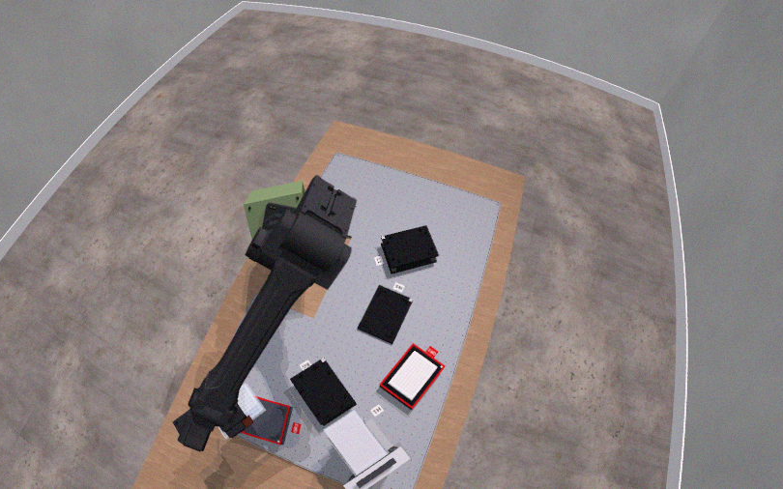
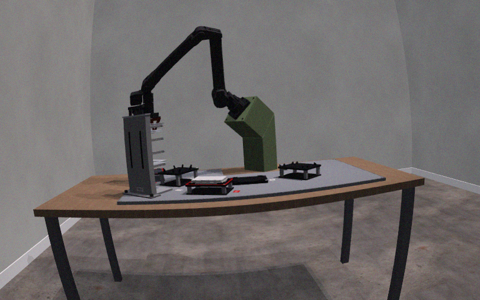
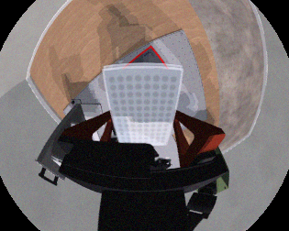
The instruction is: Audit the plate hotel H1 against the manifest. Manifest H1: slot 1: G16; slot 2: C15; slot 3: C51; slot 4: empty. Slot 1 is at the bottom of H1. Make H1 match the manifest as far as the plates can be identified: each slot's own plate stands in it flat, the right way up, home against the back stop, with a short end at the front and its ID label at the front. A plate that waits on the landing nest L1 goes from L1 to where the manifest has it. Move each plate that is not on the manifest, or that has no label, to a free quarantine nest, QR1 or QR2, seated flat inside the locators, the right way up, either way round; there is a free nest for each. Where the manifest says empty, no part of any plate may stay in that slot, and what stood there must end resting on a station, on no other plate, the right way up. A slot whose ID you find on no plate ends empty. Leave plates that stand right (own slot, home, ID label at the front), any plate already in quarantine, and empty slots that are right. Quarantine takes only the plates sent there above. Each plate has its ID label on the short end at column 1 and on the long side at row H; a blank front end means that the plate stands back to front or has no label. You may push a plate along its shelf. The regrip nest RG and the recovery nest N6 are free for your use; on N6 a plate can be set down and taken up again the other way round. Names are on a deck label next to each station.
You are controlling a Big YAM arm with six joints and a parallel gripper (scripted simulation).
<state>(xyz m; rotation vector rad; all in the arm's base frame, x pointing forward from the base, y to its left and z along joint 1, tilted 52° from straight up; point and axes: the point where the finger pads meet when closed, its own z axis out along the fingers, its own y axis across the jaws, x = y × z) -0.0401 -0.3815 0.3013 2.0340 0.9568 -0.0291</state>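
Right now my hand is 21 cm above the red-framed quarantine nest. From my hand the other things lie so: plate hotel H1: 34 cm ahead, 11 cm to the right, 8 cm below.
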